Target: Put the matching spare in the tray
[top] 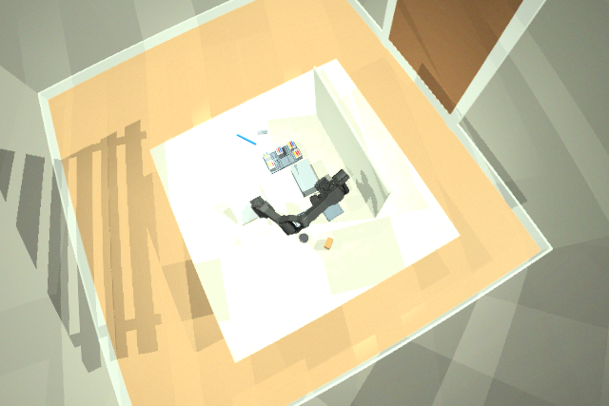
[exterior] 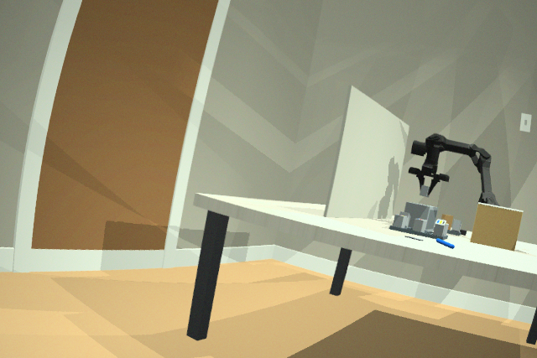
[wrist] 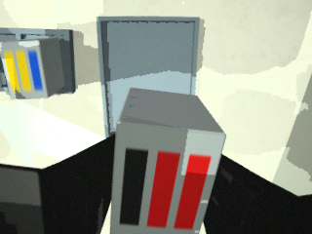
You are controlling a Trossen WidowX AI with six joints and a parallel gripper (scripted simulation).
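Right now the blue-grey tray is 14 cm below my gripper tip. Also, from my gripper tip: grey round piece (20 cm behind, 13 cm below, 8 cm to the right); tan box (17 cm to the right, 11 cm below, 11 cm behind); grey spare block (2 cm above).
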